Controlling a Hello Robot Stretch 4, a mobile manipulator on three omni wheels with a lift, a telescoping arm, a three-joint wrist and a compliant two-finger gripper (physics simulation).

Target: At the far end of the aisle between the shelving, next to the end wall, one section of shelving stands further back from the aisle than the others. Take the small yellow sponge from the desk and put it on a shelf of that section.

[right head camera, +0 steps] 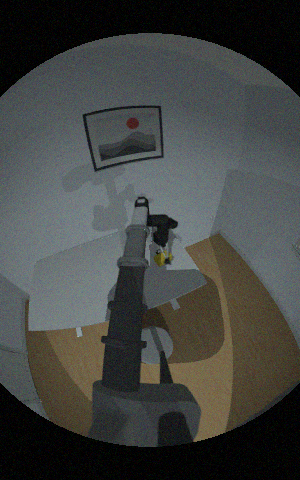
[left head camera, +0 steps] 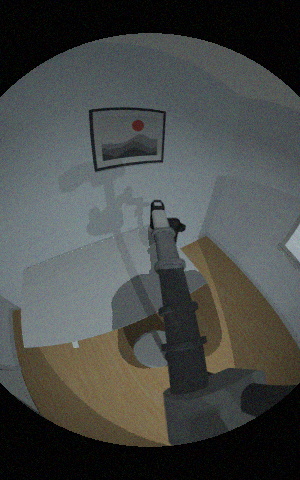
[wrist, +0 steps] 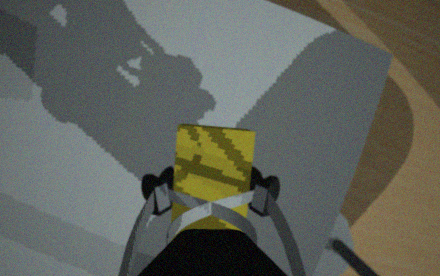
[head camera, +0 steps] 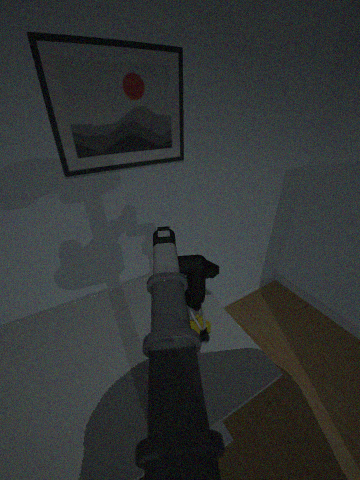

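The small yellow sponge is between the two fingertips of my gripper. The gripper is shut on it, with one pad against each side. The sponge is held above the white desk, near its right end in the head views. In the left head view the arm hides the sponge and the fingers. The shelving and the aisle do not show in these views.
A framed picture hangs on the wall behind the desk. Another wall stands to the right. Wooden floor lies right of and in front of the desk. My extended arm reaches over the desk.
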